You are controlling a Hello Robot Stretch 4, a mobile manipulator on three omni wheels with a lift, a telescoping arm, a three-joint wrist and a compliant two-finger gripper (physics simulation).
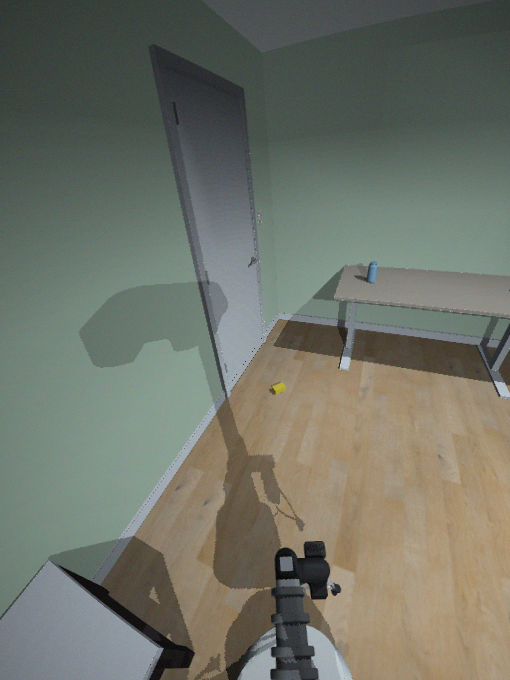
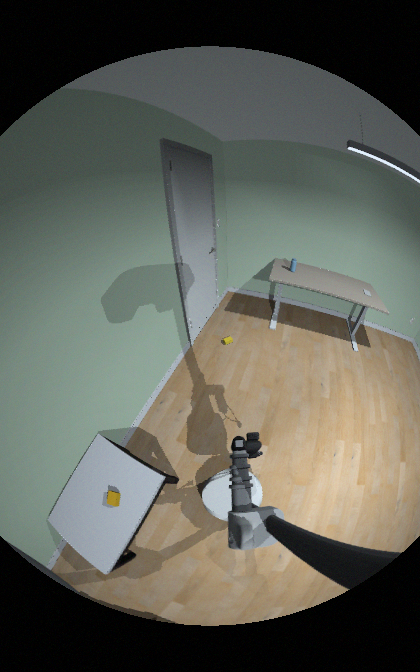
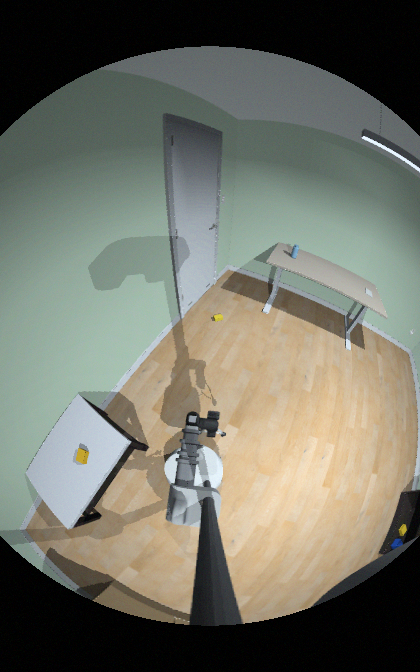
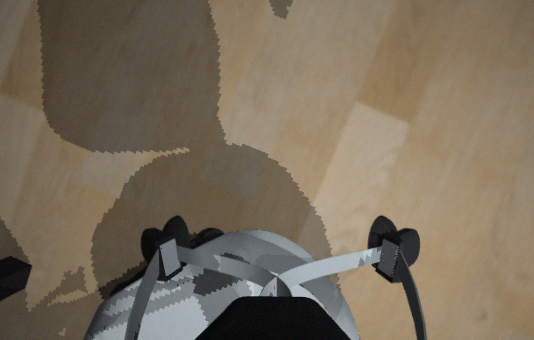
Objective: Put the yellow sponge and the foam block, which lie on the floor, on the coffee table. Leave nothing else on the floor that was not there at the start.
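Places are measured from the robot's base along level axes (x ahead, y left, z up), in millimetres.
Pixels of known places: gripper, between the fingertips: (image 4: 278, 236).
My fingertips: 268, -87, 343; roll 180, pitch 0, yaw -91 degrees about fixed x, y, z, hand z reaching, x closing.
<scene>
Behind a point stands the place of what it marks, as x, y, z.
A bright yellow block (image 1: 278, 388) @[1596, -47, 18] (image 2: 227, 340) @[1591, -50, 14] (image 3: 217, 317) @[1592, -50, 18] lies on the floor near the door, far from my gripper. An orange-yellow block (image 2: 113, 499) @[-92, 674, 468] (image 3: 82, 456) @[-87, 668, 467] lies on the white top of the coffee table (image 1: 76, 620) @[168, 699, 422] (image 2: 135, 470) @[127, 575, 423] (image 3: 105, 435) @[105, 563, 423], to the left of my base. I cannot tell for certain which of the two is the sponge and which the foam block. My gripper (image 4: 278, 236) @[268, -87, 343] is open and empty, its fingertips wide apart above the floor and the edge of my round base. The arm is drawn in.
A desk (image 1: 428, 288) @[1855, -1258, 693] (image 2: 325, 282) @[1794, -1230, 693] (image 3: 325, 275) @[1756, -1209, 693] with a blue bottle (image 1: 372, 272) @[2033, -871, 784] (image 2: 293, 265) @[2031, -877, 777] (image 3: 295, 251) @[2031, -883, 783] stands against the far wall. The door (image 1: 219, 219) @[1873, 259, 1299] is in the left wall. A dark container holding a yellow piece (image 3: 403, 530) and a blue piece (image 3: 396, 543) shows at the lower right.
</scene>
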